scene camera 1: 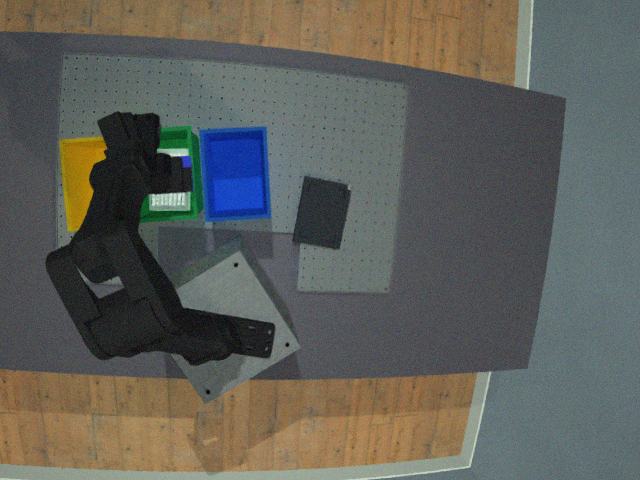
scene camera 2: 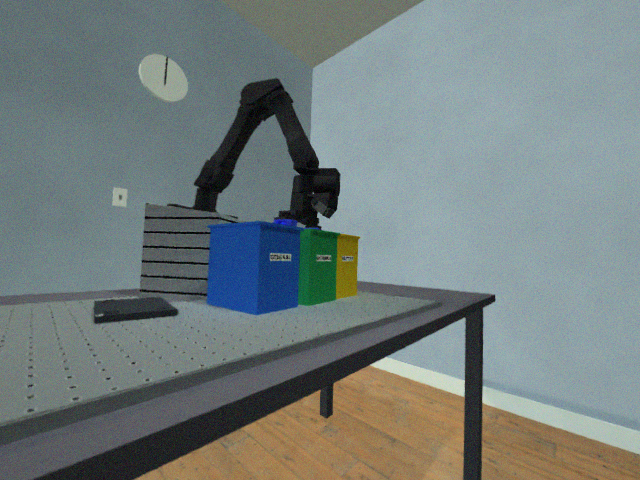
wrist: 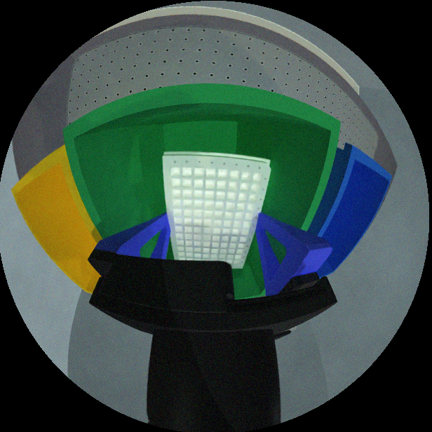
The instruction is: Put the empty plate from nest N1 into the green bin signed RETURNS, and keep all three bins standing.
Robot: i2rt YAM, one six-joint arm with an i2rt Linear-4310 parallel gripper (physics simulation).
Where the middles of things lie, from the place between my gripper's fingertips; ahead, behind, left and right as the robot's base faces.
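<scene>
You'd find the white plate (scene camera 1: 173, 201) 1 cm behind my hand. The blue bin (scene camera 2: 253, 267) is 4 cm below my hand, 13 cm to the right of it and 3 cm ahead of it. The green bin (scene camera 2: 318, 249) is 4 cm below my hand as well and 1 cm to the left of it, while the yellow bin (scene camera 1: 78, 155) is 4 cm below my hand, 13 cm to the left of it and 4 cm behind it.
</scene>
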